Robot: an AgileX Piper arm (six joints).
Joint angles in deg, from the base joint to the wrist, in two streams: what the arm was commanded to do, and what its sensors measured. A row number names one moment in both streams.
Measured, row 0:
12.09 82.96 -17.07 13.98 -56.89 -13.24
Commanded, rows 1 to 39:
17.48 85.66 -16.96 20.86 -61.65 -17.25
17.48 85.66 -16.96 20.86 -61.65 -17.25
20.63 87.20 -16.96 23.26 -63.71 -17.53
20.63 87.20 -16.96 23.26 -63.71 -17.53
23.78 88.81 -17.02 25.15 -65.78 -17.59
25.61 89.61 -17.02 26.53 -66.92 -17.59
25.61 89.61 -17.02 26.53 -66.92 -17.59
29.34 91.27 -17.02 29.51 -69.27 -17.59
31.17 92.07 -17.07 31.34 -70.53 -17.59
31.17 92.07 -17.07 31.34 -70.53 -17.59
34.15 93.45 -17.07 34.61 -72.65 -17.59
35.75 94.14 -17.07 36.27 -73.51 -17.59
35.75 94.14 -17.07 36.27 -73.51 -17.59
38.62 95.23 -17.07 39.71 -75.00 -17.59
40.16 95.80 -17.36 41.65 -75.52 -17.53
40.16 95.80 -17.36 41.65 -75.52 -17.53
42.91 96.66 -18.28 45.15 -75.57 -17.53
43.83 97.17 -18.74 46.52 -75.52 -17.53
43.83 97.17 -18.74 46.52 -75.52 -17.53
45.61 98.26 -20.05 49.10 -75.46 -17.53
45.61 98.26 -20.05 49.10 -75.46 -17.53
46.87 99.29 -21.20 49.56 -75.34 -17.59
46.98 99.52 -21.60 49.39 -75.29 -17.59
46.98 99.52 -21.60 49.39 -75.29 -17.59
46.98 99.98 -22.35 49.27 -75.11 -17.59
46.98 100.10 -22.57 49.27 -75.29 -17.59
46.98 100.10 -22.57 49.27 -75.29 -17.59
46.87 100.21 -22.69 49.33 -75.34 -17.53
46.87 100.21 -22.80 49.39 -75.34 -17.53
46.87 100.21 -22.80 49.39 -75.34 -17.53
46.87 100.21 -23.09 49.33 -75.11 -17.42
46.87 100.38 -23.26 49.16 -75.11 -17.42
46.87 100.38 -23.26 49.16 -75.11 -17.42
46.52 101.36 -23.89 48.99 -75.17 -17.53
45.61 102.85 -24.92 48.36 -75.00 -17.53
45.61 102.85 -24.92 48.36 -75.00 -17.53
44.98 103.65 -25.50 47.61 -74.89 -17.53
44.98 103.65 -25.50 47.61 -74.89 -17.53
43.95 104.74 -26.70 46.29 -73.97 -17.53
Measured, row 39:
45.32 103.48 -24.98 48.24 -69.10 -16.79
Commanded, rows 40 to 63:
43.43 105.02 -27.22 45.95 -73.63 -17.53
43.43 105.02 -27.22 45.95 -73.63 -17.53
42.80 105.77 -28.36 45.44 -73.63 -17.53
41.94 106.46 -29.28 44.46 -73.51 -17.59
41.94 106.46 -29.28 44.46 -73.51 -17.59
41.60 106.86 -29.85 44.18 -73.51 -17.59
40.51 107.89 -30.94 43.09 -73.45 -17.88
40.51 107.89 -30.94 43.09 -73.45 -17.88
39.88 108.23 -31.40 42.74 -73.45 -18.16
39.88 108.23 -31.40 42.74 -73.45 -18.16
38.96 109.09 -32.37 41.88 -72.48 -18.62
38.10 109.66 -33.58 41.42 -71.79 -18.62
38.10 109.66 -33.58 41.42 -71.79 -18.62
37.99 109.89 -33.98 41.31 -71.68 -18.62
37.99 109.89 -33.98 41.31 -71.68 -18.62
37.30 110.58 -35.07 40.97 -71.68 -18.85
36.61 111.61 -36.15 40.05 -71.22 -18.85
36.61 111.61 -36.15 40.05 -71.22 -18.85
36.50 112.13 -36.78 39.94 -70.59 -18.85
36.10 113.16 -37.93 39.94 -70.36 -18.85
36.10 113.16 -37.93 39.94 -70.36 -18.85
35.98 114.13 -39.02 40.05 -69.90 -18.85
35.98 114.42 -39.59 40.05 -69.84 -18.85
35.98 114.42 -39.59 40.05 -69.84 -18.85
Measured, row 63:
36.44 113.62 -38.04 40.68 -69.21 -18.22
